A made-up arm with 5 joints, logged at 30 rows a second.
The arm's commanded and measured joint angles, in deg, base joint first. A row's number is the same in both.
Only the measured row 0 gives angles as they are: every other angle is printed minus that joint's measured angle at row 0.
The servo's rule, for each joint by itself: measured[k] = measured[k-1] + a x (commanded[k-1-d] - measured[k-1]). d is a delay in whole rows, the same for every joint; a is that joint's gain. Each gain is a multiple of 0.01, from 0.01 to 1. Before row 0 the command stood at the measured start. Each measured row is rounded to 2 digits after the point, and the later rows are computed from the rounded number. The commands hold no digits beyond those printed.
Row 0, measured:
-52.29, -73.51, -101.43, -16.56, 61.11
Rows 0 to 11, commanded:
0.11, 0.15, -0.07, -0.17, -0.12
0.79, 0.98, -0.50, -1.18, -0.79
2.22, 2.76, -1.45, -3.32, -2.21
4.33, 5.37, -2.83, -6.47, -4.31
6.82, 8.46, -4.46, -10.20, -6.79
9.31, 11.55, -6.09, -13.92, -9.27
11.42, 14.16, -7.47, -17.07, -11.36
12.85, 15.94, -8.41, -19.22, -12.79
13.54, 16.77, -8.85, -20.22, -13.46
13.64, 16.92, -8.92, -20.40, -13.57
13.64, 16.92, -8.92, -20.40, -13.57
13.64, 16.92, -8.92, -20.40, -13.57
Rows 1 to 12, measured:
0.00, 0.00, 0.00, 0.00, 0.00
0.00, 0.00, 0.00, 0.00, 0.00
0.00, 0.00, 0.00, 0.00, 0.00
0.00, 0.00, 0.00, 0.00, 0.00
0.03, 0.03, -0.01, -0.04, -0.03
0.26, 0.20, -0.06, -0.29, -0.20
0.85, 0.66, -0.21, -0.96, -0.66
1.89, 1.51, -0.50, -2.17, -1.50
3.37, 2.76, -0.94, -3.94, -2.72
5.15, 4.34, -1.51, -6.14, -4.23
7.03, 6.11, -2.17, -8.54, -5.87
8.78, 7.88, -2.86, -10.89, -7.46
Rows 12 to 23, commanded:
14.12, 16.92, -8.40, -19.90, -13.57
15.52, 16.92, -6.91, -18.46, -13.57
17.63, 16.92, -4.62, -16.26, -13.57
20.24, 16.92, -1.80, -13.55, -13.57
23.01, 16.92, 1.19, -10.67, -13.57
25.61, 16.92, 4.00, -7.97, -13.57
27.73, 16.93, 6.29, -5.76, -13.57
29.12, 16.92, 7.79, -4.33, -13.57
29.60, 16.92, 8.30, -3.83, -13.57
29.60, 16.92, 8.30, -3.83, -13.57
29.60, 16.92, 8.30, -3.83, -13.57
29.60, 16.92, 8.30, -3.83, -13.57
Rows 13 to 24, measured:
10.21, 9.48, -3.52, -12.94, -8.84
11.24, 10.82, -4.11, -14.58, -9.93
11.96, 11.92, -4.64, -15.86, -10.77
12.46, 12.82, -5.11, -16.86, -11.41
12.96, 13.56, -5.47, -17.53, -11.91
13.73, 14.16, -5.63, -17.73, -12.29
14.90, 14.66, -5.52, -17.41, -12.58
16.50, 15.07, -5.11, -16.56, -12.81
18.45, 15.40, -4.42, -15.26, -12.98
20.60, 15.67, -3.49, -13.66, -13.12
22.74, 15.90, -2.41, -11.92, -13.22
24.65, 16.08, -1.29, -10.25, -13.30

